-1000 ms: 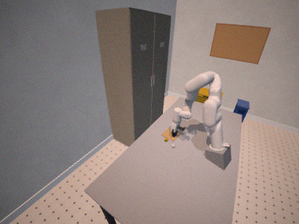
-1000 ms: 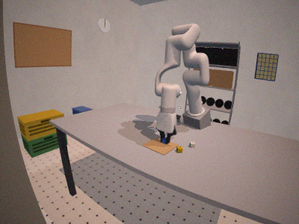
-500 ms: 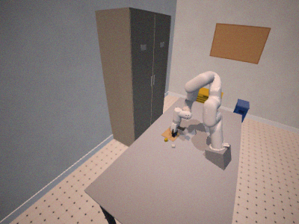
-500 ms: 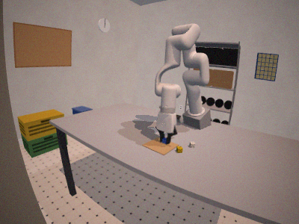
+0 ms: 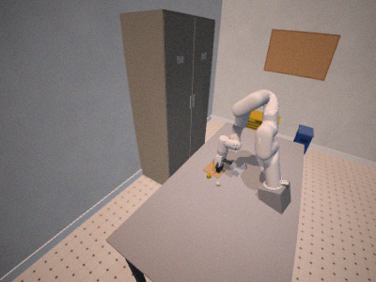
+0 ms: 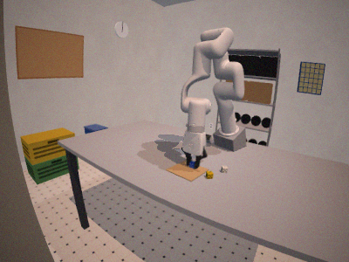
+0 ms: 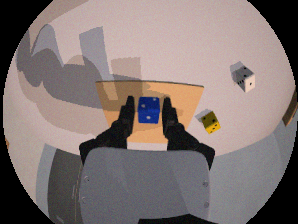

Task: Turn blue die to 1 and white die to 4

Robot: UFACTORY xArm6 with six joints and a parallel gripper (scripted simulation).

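My gripper is now 1 cm above the blue die. The rest, counted from my hand: yellow die (4 cm ahead, 10 cm to the left, 1 cm below); then tan mat (4 cm ahead, 2 cm below); then white die (5 cm behind, 14 cm to the left, 1 cm below).
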